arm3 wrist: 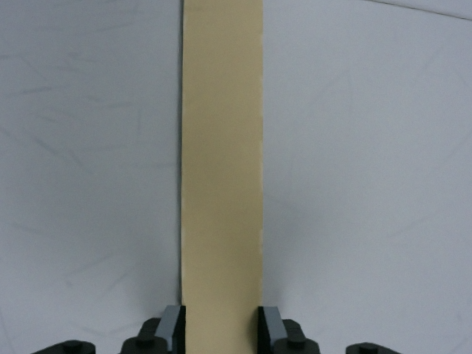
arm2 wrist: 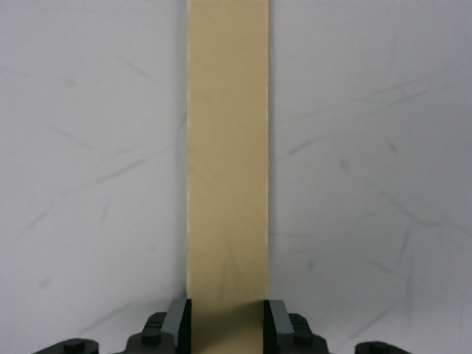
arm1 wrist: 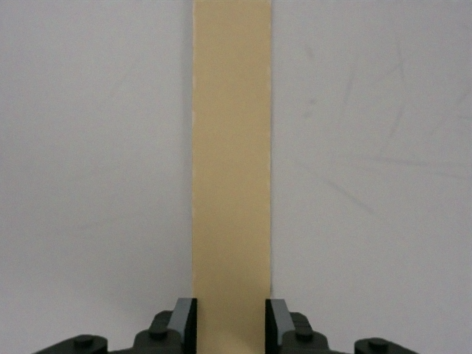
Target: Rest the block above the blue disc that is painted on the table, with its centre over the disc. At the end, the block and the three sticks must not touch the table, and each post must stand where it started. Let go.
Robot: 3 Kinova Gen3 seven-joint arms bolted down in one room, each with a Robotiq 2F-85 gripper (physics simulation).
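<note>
A pale wooden stick (arm1 wrist: 232, 150) runs from the top to the bottom of the arm1 wrist view, and the arm1 gripper (arm1 wrist: 231, 325) is shut on its sides. A second stick (arm2 wrist: 228, 150) runs the same way in the arm2 wrist view, with the arm2 gripper (arm2 wrist: 227, 327) shut on it. A third stick (arm3 wrist: 222, 150) stands upright in the arm3 wrist view, with the arm3 gripper (arm3 wrist: 221, 332) shut on it. The ends of all three sticks are out of view. The block, the posts and the blue disc do not show in these views.
The pale grey, scratched table top (arm1 wrist: 100, 150) (arm2 wrist: 100, 250) (arm3 wrist: 350, 150) lies behind each stick. A thin dark seam line (arm3 wrist: 420, 9) crosses the top right corner of the arm3 wrist view.
</note>
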